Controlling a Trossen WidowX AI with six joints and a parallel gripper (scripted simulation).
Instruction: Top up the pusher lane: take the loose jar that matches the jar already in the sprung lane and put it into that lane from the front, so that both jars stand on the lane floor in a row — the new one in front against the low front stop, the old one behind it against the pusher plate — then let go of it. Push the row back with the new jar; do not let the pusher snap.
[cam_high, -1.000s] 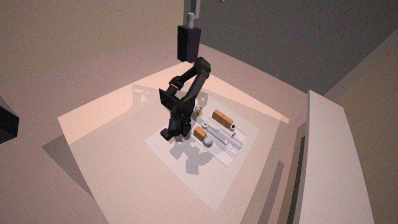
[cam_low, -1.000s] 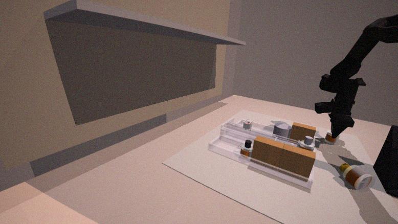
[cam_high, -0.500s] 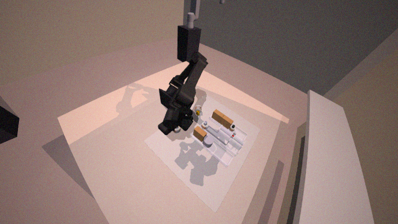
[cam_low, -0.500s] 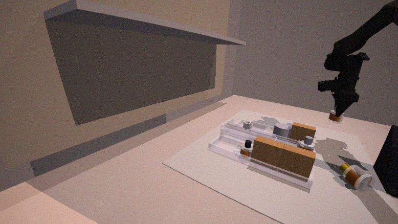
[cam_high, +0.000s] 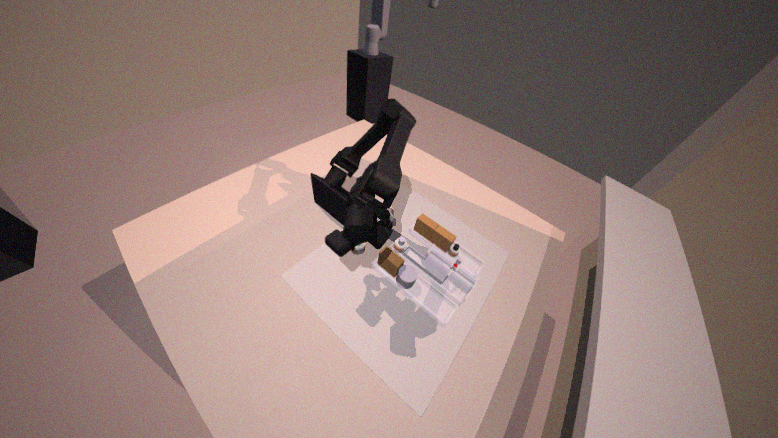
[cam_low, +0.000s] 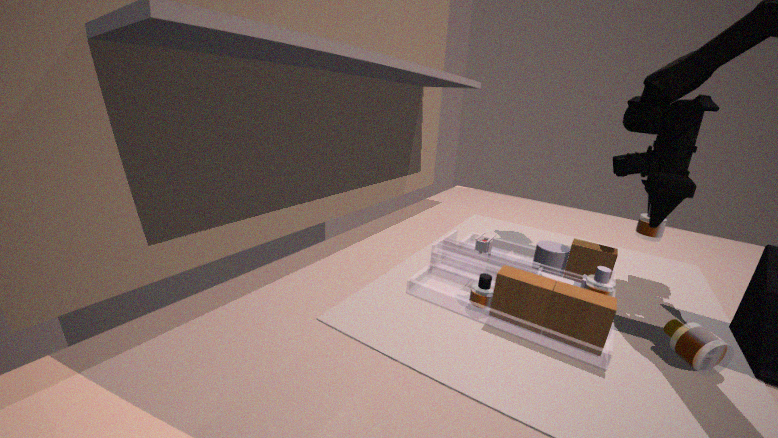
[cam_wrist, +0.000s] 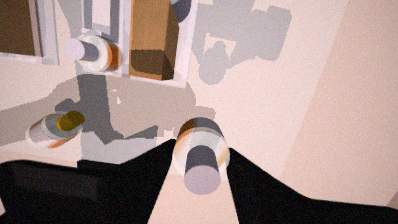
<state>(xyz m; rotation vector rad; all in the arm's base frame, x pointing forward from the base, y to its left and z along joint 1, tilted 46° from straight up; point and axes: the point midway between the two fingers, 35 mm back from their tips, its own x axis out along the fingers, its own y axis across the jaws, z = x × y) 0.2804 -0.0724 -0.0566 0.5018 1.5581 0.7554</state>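
Right now the grey cylinder is 14 cm ahead of my gripper tip, 8 cm to the left of it and 9 cm below it. The rest, counted from my gripper tip: clear lane rack 19 cm ahead, 19 cm to the left, 10 cm below.
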